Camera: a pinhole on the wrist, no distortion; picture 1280 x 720 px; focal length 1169.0 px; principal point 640.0 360.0 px. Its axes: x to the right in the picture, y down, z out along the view. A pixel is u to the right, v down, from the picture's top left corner.
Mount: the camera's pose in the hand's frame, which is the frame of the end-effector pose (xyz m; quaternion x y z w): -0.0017 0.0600 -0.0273 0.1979 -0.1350 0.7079 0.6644
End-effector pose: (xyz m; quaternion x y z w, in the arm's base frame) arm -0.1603 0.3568 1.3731 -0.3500 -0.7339 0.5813 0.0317
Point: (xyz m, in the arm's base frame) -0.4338 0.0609 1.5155
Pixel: 290.8 508.8
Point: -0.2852 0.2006 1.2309
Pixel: 1178.9 157.8
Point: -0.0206 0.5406 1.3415
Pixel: behind the camera
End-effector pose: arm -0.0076 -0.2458 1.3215 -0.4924 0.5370 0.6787 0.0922
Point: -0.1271 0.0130 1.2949
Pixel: 826.2 555.6
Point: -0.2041 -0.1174 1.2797
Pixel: 1151.7 53.0
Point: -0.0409 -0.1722 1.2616
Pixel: 287.9 220.4
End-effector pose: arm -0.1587 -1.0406 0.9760 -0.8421 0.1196 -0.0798 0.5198
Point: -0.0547 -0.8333 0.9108
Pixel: 750.2 300.0
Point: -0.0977 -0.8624 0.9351
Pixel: 653.0 433.3
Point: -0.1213 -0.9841 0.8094
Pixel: outside the picture
